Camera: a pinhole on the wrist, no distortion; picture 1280 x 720 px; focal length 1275.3 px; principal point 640.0 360.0 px. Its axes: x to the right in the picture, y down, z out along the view. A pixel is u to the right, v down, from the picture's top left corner.
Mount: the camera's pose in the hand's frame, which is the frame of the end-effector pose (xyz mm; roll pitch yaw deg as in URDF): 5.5 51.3 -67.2 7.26 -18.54 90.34
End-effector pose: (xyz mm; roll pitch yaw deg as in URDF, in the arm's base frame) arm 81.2 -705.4 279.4 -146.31 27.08 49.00
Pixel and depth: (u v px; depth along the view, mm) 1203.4 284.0 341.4
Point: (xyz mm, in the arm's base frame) -37.9 -700.6 -17.0
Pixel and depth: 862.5 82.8 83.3
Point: 110.4 -710.7 234.2
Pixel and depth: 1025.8 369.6 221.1
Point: 12.4 -704.5 122.5
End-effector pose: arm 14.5 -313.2 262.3 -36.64 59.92 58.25
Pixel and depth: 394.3 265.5 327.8
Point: 108.0 -83.4 320.8
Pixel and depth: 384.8 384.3 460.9
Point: 154.6 19.6 403.7
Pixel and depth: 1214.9 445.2 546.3
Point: -156.8 179.8 409.0
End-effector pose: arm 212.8 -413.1 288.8 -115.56 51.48 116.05
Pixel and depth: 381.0 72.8 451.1
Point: -161.9 -465.0 172.3
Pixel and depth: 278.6 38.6 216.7
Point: 64.9 -409.0 231.2
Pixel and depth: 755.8 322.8 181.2
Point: 139.2 -474.1 227.6
